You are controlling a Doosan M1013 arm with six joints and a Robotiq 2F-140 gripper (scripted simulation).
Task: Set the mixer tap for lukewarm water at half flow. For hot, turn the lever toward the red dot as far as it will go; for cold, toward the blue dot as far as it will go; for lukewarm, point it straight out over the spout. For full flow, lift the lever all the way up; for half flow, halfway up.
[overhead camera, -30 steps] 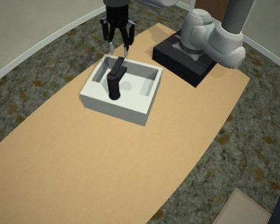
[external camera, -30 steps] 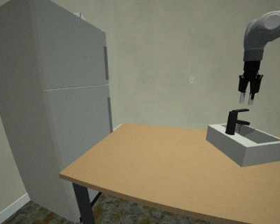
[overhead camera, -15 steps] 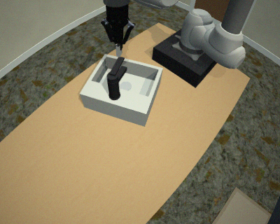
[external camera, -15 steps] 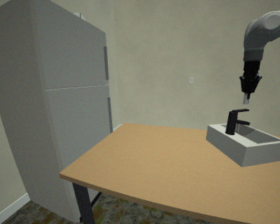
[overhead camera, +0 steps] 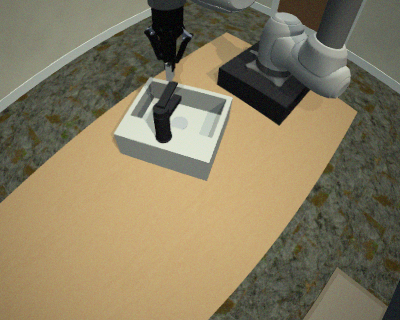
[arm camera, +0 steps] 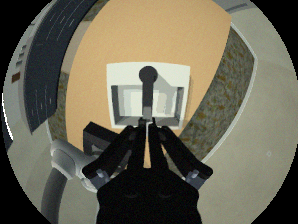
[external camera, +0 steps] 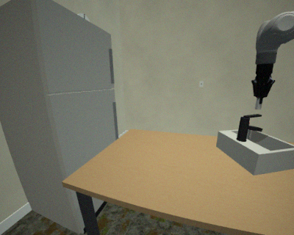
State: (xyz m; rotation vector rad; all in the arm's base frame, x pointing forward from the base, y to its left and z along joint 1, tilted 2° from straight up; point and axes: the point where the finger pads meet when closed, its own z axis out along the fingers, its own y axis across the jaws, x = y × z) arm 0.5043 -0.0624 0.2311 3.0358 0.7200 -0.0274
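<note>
My hand is 70 mm above the lever, 30 mm short of it and 10 mm to the right of it. From my hand the other things lie so: white sink basin 300 mm below, 40 mm behind, 20 mm to the right; black mixer tap 120 mm below, 50 mm ahead, 20 mm to the left.
</note>
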